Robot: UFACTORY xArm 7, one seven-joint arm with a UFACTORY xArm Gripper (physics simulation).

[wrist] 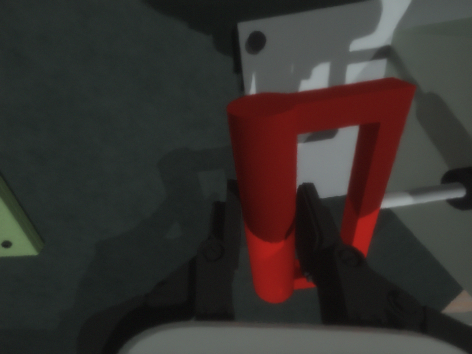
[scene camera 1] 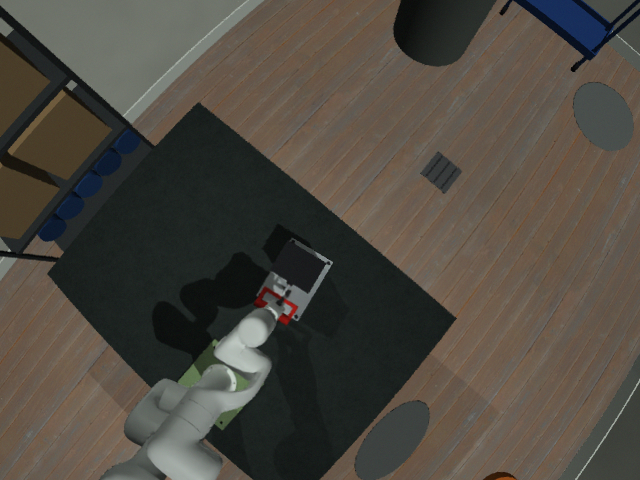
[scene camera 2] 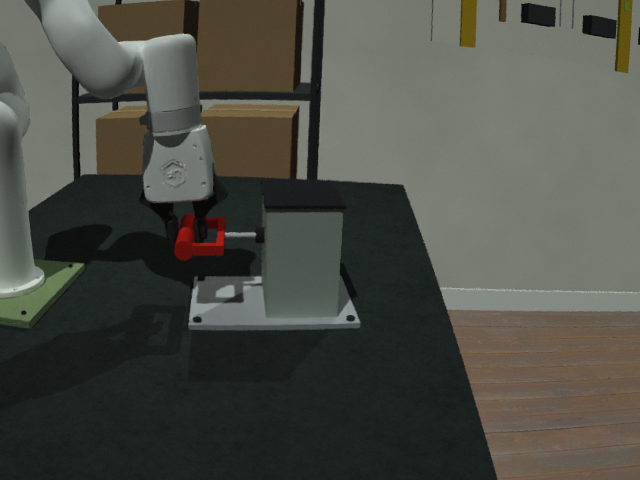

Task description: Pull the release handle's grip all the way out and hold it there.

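Observation:
The release handle's red grip is a thick round bar at the outer end of a red frame. A thin pale rod runs from the frame to a black collar on the grey-green housing; a length of the rod shows between frame and collar. My gripper points down and is shut on the red bar, one finger on its outer side and the other inside the frame's opening. In the scene camera 1 view the wrist hides most of the fingers.
The housing stands on a pale base plate with dark bolts, below the handle. The arm's green mounting plate is on the same dark mat. A shelf rack with cardboard boxes stands behind.

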